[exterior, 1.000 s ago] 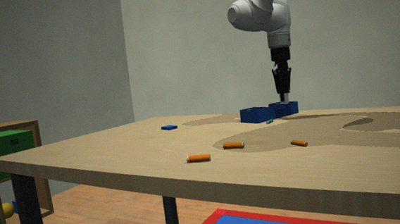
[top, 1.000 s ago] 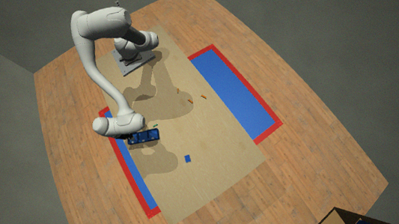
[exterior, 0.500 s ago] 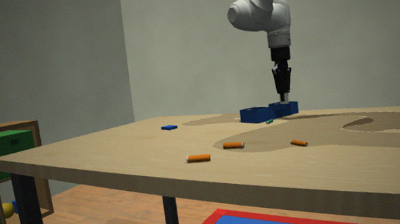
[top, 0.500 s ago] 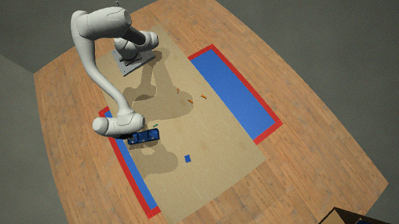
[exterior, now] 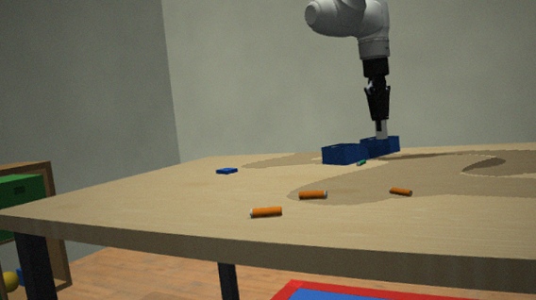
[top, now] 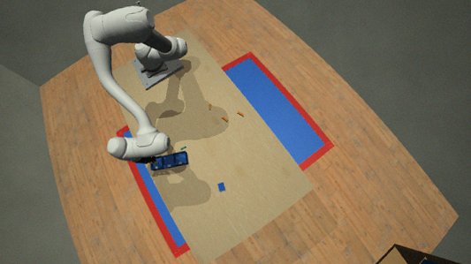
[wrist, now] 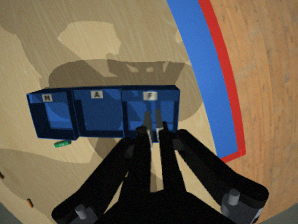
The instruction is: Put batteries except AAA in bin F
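The joined blue bins is 20 mm ahead of my hand, 90 mm to the left of it and 40 mm below it. The rest, counted from my hand: small green battery 30 mm behind, 210 mm to the left, 60 mm below; then small flat blue block 320 mm ahead, 350 mm to the left, 60 mm below.
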